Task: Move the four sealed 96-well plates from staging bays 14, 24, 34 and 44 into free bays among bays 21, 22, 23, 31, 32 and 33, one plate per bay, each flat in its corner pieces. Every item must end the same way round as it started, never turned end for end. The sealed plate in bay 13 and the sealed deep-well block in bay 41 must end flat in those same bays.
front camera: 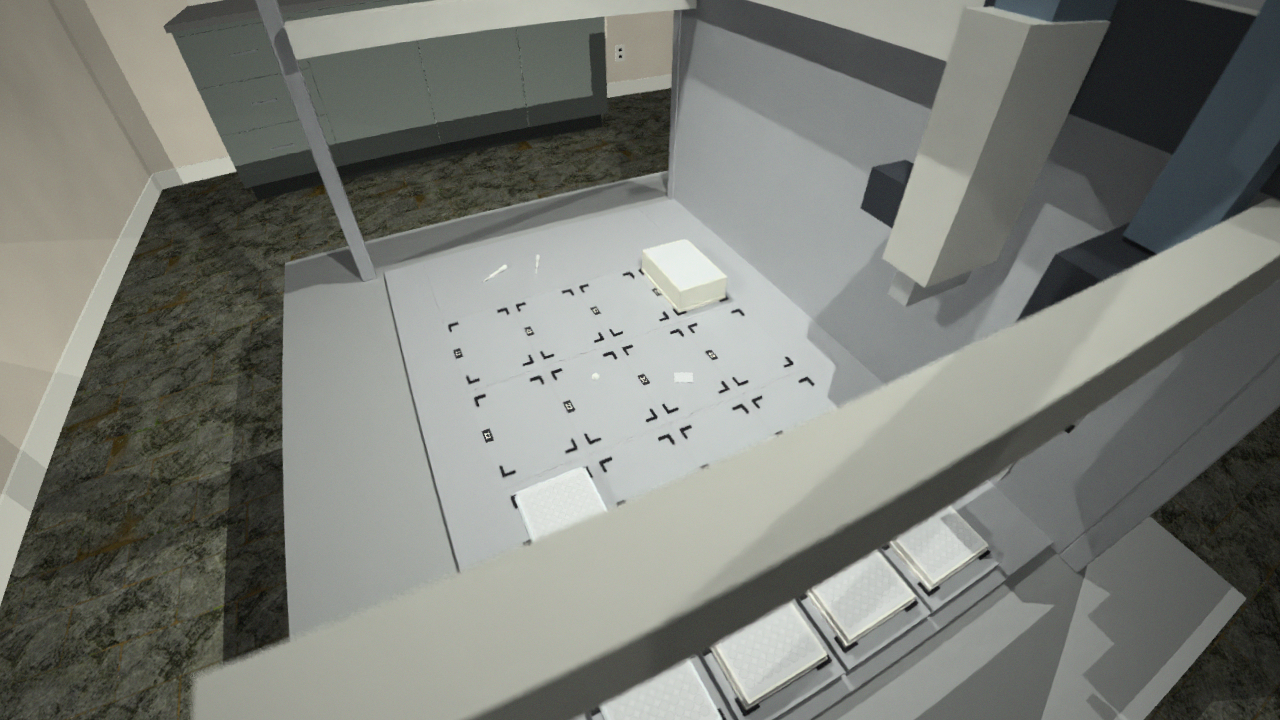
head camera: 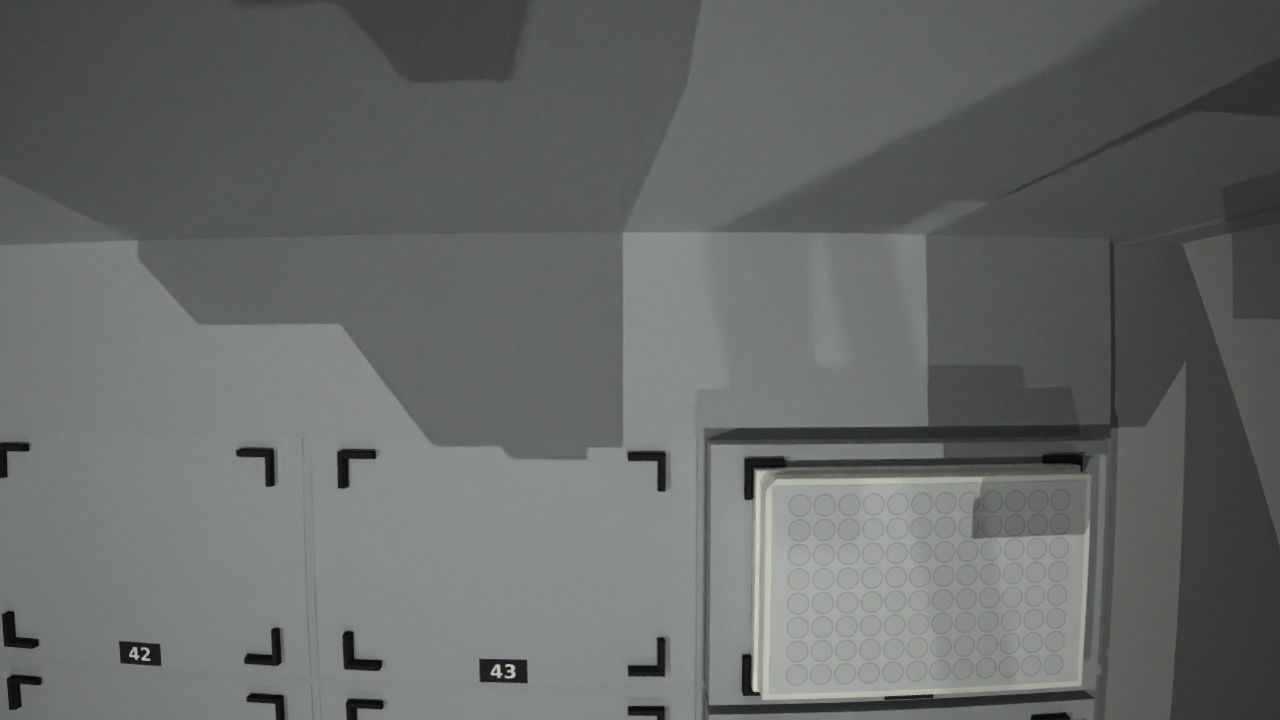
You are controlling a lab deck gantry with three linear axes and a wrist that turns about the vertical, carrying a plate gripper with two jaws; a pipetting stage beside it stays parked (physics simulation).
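Places are measured from the robot's base along level axes (x ahead, y left, z up), in millimetres.
Pixels of known places: robot's base, origin of the base link: [front camera: 450,326].
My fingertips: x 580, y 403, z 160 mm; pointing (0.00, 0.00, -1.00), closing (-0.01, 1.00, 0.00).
For each thing: its top centre in the pictures, then the offset to it from my fingertips. "spot": a spot on its surface instead.
- bay 44's plate, middle of its top: [head camera: 931,588] [front camera: 917,515] 24 mm back, 39 mm right, 131 mm down
- bay 34's plate, middle of its top: [front camera: 839,561] 24 mm back, 146 mm right, 131 mm down
- bay 24's plate, middle of its top: [front camera: 748,614] 24 mm back, 253 mm right, 131 mm down
- bay 14's plate, middle of its top: [front camera: 641,671] 24 mm back, 360 mm right, 131 mm down
- Bay 13's sealed plate, middle of its top: [front camera: 570,524] 188 mm back, 360 mm right, 145 mm down
- deep-well block, middle of its top: [front camera: 683,263] 516 mm back, 39 mm right, 118 mm down
- small white square, surface spot: [front camera: 682,377] spot: 331 mm back, 144 mm right, 159 mm down
- tiny white bit, surface spot: [front camera: 595,376] spot: 382 mm back, 249 mm right, 156 mm down
Four sealed plates stand in the staging row at the front camera's lower right: bay 44's plate [front camera: 939,546] [head camera: 921,582], bay 34's plate [front camera: 861,598], bay 24's plate [front camera: 769,653] and bay 14's plate [front camera: 662,698], partly cut off. In the head view, bay 44's plate lies flat among its corner pieces. Bay 13's sealed plate [front camera: 562,501] lies flat, partly hidden by a beam. The deep-well block [front camera: 684,273] sits in bay 41. No plates show in the visible parts of bays 21, 22, 31 and 32. The gripper's jaws do not show in either view.
A wide beam [front camera: 716,528] crosses the front view and hides part of the deck. A pale column [front camera: 993,152] hangs at the right. A small white square [front camera: 682,377] and a tiny white bit [front camera: 595,376] lie mid-deck. Two thin white pieces [front camera: 494,272] [front camera: 537,263] lie at the back.
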